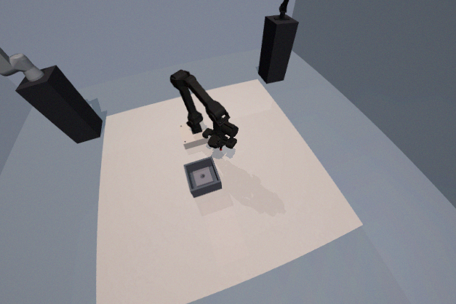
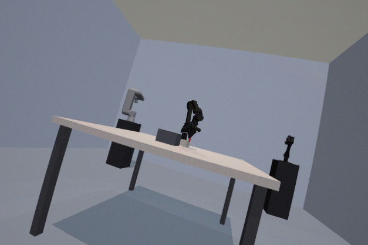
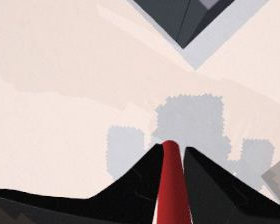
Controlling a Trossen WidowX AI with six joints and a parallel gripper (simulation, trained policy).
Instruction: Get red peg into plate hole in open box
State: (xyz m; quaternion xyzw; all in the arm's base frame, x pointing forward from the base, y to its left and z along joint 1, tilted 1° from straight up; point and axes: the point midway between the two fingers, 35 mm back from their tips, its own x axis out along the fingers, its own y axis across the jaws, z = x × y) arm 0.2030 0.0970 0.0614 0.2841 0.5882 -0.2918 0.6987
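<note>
Right now my gripper tip is 12 cm short of the grey box, 14 cm to the left of it and 6 cm above it. The rest, counted from my gripper tip: red peg 1 cm behind, 1 cm to the left, 1 cm above.
</note>
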